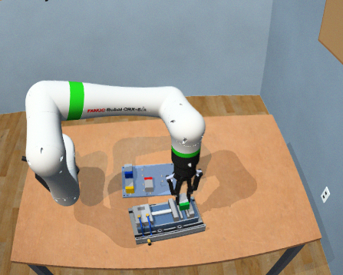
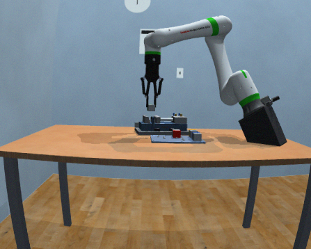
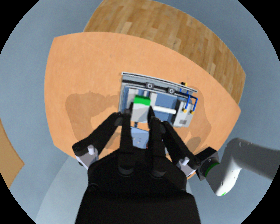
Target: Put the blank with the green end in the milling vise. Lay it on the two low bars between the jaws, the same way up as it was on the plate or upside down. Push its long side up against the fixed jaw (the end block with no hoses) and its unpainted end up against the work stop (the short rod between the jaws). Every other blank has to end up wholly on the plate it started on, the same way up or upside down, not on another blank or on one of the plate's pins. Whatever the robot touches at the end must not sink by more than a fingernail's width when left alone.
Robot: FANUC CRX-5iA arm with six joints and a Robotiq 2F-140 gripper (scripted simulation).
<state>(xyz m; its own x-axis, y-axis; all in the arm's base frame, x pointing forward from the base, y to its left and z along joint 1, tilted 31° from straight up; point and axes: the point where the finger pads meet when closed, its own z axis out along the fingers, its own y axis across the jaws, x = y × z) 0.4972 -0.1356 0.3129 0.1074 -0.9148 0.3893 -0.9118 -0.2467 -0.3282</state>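
My gripper is now 3 cm above the green-ended blank. Also, from my hand: hosed end block: 16 cm behind, 1 cm to the right, 10 cm below; grey jaw block: 4 cm behind, 1 cm to the left, 10 cm below; fixed jaw: 3 cm ahead, 1 cm to the left, 10 cm below.
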